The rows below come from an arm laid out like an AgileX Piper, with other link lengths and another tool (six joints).
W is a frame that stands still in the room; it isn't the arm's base.
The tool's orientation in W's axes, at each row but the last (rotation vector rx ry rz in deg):
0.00 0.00 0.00
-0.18 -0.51 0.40
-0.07 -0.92 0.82
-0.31 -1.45 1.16
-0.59 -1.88 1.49
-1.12 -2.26 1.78
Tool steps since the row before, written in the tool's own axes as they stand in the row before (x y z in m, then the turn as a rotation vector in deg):
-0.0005 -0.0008 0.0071 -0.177 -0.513 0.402
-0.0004 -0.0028 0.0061 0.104 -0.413 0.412
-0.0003 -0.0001 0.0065 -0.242 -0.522 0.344
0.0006 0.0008 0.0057 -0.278 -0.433 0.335
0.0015 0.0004 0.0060 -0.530 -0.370 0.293
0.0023 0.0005 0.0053 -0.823 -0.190 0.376
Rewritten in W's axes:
-0.0005 -0.0008 0.0071 -0.177 -0.513 0.402
-0.0004 -0.0028 0.0061 0.103 -0.411 0.414
-0.0004 -0.0001 0.0065 -0.240 -0.525 0.341
0.0004 0.0008 0.0057 -0.278 -0.437 0.330
0.0013 0.0005 0.0060 -0.530 -0.381 0.279
0.0021 0.0007 0.0054 -0.831 -0.209 0.347

